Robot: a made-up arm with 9 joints.
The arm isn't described. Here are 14 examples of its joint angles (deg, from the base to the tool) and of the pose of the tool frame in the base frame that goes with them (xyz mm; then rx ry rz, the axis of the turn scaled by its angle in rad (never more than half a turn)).
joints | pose
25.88 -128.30 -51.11 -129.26 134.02 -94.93 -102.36 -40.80 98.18 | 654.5 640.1 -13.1 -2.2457 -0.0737 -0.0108
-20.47 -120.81 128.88 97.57 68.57 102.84 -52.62 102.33 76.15 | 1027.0 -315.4 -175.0 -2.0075 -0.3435 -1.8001
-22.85 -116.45 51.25 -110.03 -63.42 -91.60 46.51 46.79 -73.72 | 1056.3 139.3 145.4 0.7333 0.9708 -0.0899
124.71 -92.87 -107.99 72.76 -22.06 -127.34 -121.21 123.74 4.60 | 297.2 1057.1 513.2 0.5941 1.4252 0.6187
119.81 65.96 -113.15 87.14 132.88 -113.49 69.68 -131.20 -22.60 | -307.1 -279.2 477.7 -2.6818 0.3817 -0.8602
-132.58 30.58 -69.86 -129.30 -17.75 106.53 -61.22 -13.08 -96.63 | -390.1 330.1 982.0 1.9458 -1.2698 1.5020
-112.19 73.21 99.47 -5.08 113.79 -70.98 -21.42 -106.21 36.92 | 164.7 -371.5 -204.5 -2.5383 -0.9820 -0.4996
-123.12 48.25 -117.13 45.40 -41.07 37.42 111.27 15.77 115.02 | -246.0 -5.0 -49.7 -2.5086 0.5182 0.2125
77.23 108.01 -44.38 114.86 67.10 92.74 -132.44 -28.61 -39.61 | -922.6 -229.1 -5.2 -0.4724 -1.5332 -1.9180
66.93 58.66 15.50 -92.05 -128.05 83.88 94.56 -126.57 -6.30 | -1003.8 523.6 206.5 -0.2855 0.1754 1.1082
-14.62 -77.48 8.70 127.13 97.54 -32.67 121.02 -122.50 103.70 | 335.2 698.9 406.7 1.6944 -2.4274 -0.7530
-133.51 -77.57 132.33 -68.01 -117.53 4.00 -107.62 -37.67 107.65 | 941.5 76.4 -307.3 -2.2572 -1.5103 -0.6659
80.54 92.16 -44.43 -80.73 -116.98 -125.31 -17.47 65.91 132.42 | -540.4 766.3 -383.2 0.3262 -0.8286 -0.8604
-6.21 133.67 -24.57 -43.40 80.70 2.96 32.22 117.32 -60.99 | -623.9 596.1 475.8 0.7425 -2.3905 0.6898
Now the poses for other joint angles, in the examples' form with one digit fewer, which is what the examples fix.
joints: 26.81 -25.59 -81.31 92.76 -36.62 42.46 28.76 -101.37 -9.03
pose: 510 -504 -34 2.222 0.533 -1.527
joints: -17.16 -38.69 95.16 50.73 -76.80 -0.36 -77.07 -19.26 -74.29
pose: -100 428 -23 -0.436 -1.149 -0.910
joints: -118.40 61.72 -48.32 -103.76 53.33 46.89 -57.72 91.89 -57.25
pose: -625 311 1101 0.277 -0.080 0.778
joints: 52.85 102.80 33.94 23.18 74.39 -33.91 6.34 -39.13 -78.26
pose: -212 608 -112 -0.267 1.349 0.139
